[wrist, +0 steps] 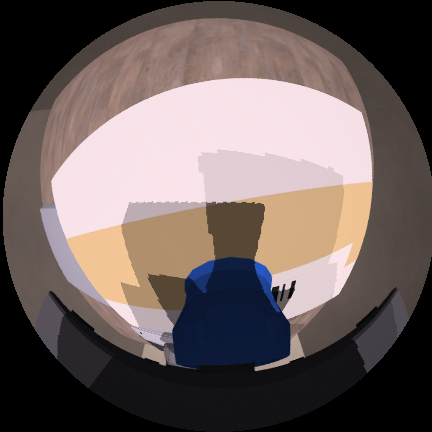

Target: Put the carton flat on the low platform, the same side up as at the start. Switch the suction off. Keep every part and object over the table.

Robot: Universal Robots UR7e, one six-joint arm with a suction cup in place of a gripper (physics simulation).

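Frame: origin at the arm's base, x ahead, y left, z up, level; centimetres.
Seen in the pictures: end effector, tool point: [226,271].
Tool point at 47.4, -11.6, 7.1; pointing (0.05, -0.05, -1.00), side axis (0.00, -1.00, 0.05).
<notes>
A point is followed by its place in that frame, as x, y, z.
The carton [280,125] fills the middle of the wrist view, with its broad white face, an orange band across it and a barcode label low on the right, turned up toward the camera. My blue suction cup [230,270] is at this face and looks pressed against it, shut on the carton. The cup hides the part of the face beneath it. The low platform [57,250] {39.3, 27.7, 0.4}, pale grey, shows at the left edge, partly hidden by the carton. The gap between the carton's underside and the table is hidden.
The wood-patterned table top [200,47] {72.2, -9.2, -4.4} shows beyond the carton's far edge and in a strip at the left. A small pale grey object [150,335] {10.1, 8.9, -0.2} shows at the lower left beside the cup, partly hidden. Dark shadows lie across the carton. Dark curved parts frame the bottom of the view.
</notes>
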